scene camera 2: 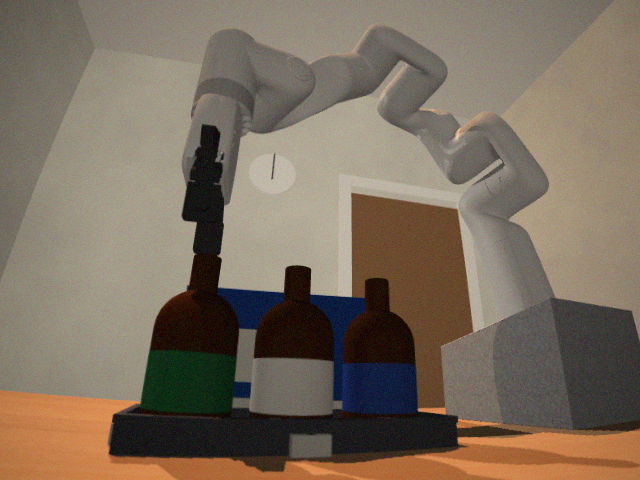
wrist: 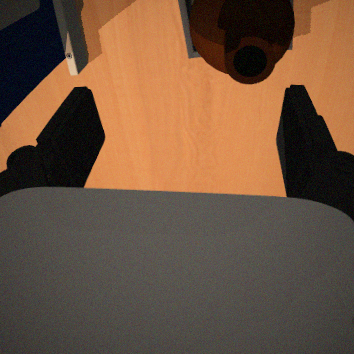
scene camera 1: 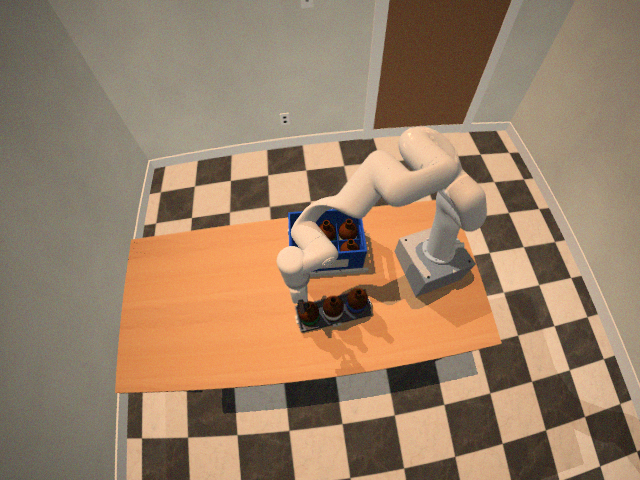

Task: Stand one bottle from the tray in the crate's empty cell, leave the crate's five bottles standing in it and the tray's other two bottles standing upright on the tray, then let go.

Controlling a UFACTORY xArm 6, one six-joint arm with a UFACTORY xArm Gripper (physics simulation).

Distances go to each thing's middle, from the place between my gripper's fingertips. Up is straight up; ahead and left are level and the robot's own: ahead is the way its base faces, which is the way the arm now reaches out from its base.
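Labels:
Looking at the blue-labelled bottle [scene camera 2: 379, 380], I find that my gripper is 11 cm above it, 1 cm to the right of it and 19 cm past it.

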